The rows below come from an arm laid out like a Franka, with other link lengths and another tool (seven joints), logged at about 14 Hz.
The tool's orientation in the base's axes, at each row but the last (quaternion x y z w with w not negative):
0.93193 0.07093 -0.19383 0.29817
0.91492 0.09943 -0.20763 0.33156
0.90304 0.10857 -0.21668 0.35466
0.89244 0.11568 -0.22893 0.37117
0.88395 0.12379 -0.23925 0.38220
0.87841 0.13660 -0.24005 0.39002
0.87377 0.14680 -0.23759 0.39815
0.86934 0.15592 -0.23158 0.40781
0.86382 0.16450 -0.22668 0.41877
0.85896 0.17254 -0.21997 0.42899
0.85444 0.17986 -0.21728 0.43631
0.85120 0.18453 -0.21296 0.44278
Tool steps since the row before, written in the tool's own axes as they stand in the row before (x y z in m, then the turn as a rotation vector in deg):
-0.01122 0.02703 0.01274 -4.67 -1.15 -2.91
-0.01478 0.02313 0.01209 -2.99 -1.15 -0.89
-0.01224 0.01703 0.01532 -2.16 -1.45 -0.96
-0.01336 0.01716 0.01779 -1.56 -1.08 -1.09
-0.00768 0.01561 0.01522 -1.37 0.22 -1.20
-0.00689 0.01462 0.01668 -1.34 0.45 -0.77
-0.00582 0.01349 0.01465 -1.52 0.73 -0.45
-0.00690 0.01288 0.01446 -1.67 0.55 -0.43
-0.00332 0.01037 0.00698 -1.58 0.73 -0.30
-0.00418 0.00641 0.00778 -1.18 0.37 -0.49
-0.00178 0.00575 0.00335 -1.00 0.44 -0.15
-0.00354 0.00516 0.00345 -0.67 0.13 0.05
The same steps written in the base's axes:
-0.00763 -0.02957 0.00929 -3.63 2.55 3.45
-0.00962 -0.02608 0.01128 -2.76 1.32 1.30
-0.00966 -0.02340 0.00581 -2.11 1.62 0.78
-0.01088 -0.02519 0.00604 -1.41 1.48 0.79
-0.00529 -0.02203 0.00457 -0.69 0.68 1.56
-0.00485 -0.02251 0.00302 -0.70 0.21 1.43
-0.00327 -0.02024 0.00319 -0.82 -0.22 1.52
-0.00388 -0.01983 0.00376 -1.04 -0.14 1.48
0.00034 -0.01206 0.00467 -0.91 -0.34 1.47
-0.00221 -0.01044 0.00227 -0.70 0.06 1.13
0.00064 -0.00616 0.00302 -0.59 -0.24 0.90
-0.00107 -0.00610 0.00356 -0.51 -0.20 0.41

